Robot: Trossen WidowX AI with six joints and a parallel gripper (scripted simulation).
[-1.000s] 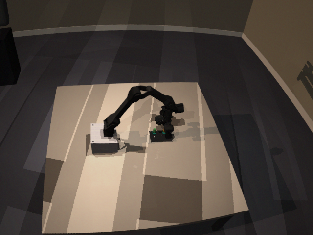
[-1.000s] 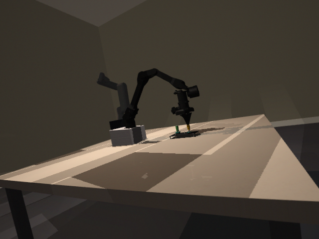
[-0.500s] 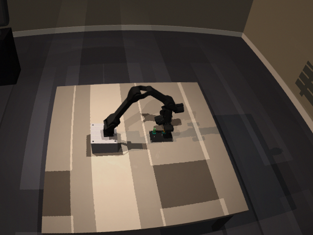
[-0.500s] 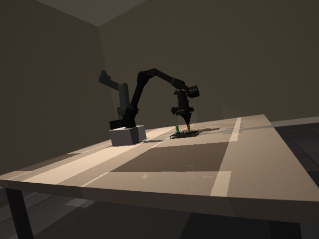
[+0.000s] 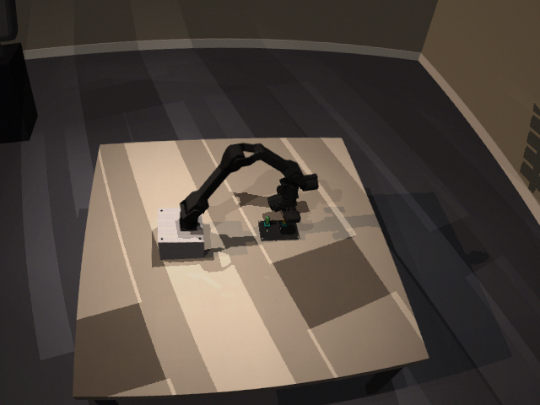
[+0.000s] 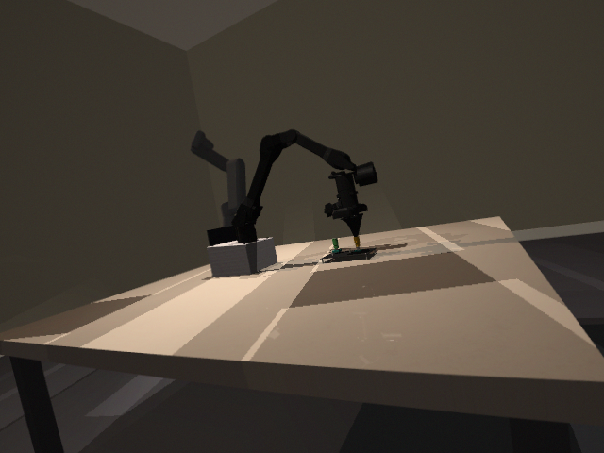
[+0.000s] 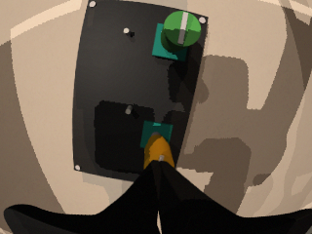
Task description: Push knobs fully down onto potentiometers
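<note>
The orange knob is 1 cm below my gripper tip. From my gripper tip the other things lie so: green knob 8 cm behind, 1 cm below.
</note>
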